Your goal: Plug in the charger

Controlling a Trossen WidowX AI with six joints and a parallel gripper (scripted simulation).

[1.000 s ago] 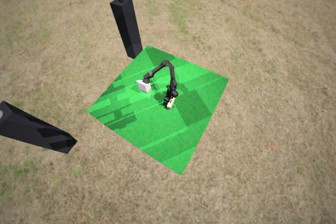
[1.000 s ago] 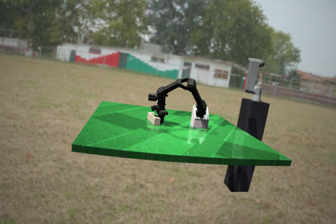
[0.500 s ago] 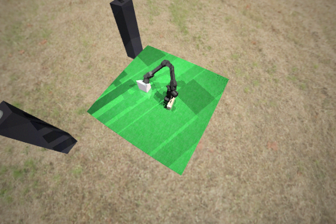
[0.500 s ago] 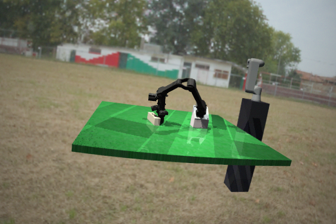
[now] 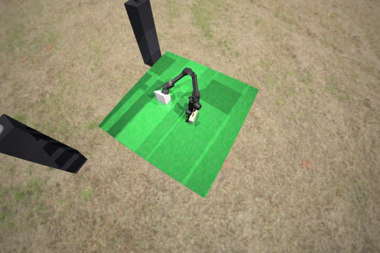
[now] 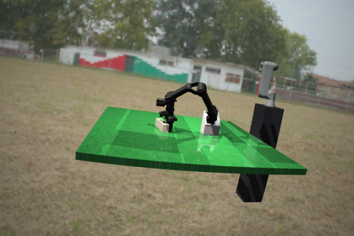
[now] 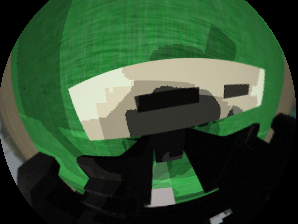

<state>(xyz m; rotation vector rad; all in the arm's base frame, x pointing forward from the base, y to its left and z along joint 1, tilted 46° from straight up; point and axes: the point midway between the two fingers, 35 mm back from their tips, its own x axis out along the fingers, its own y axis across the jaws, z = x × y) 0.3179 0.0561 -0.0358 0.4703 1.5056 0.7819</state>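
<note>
My gripper tip is 2 cm short of the black two-prong charger and 1 cm below it.
</note>
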